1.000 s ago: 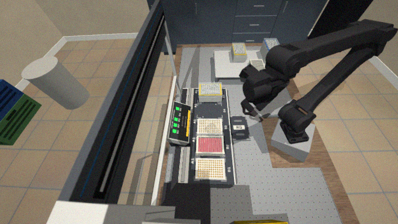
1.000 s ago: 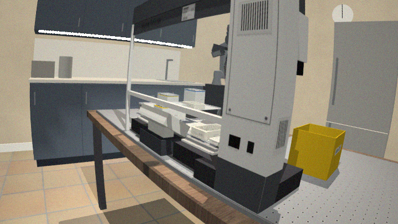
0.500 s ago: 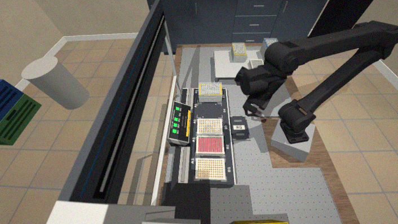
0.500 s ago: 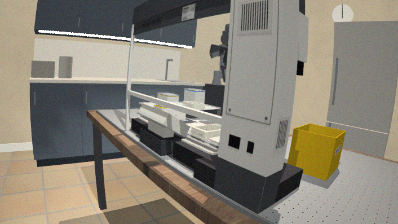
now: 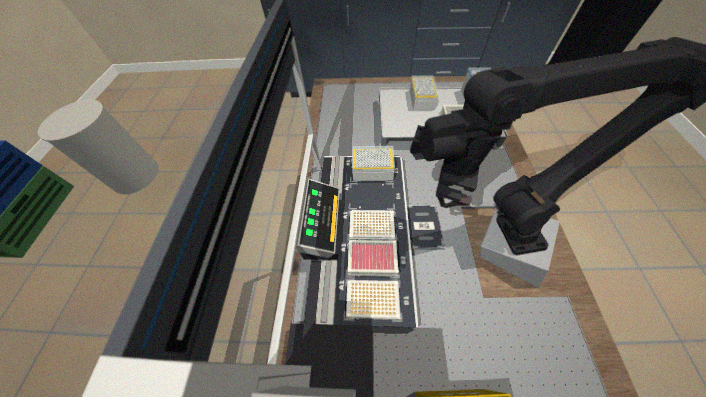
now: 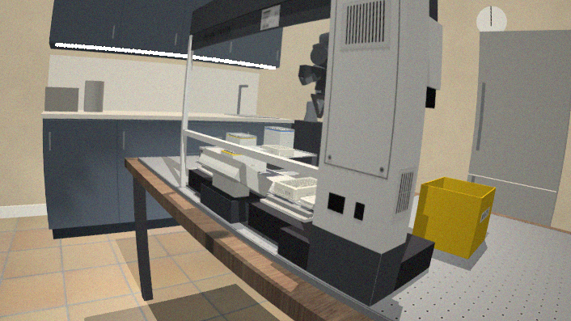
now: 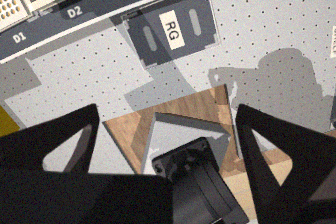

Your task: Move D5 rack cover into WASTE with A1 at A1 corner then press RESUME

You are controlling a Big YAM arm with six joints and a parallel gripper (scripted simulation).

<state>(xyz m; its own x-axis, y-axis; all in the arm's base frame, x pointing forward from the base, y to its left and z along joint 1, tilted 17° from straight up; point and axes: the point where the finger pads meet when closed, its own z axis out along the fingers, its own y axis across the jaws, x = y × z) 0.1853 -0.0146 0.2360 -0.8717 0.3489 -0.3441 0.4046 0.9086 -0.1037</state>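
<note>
My gripper is now 14 cm short of the clear cover, 21 cm to the left of it and 13 cm above it. From my hand the other things lie so: spare nest RG (1 cm ahead, 2 cm to the right, 25 cm below); then green resume key (11 cm behind, 42 cm to the left, 17 cm below); then tip rack (15 cm ahead, 21 cm to the right, 15 cm below).
</note>
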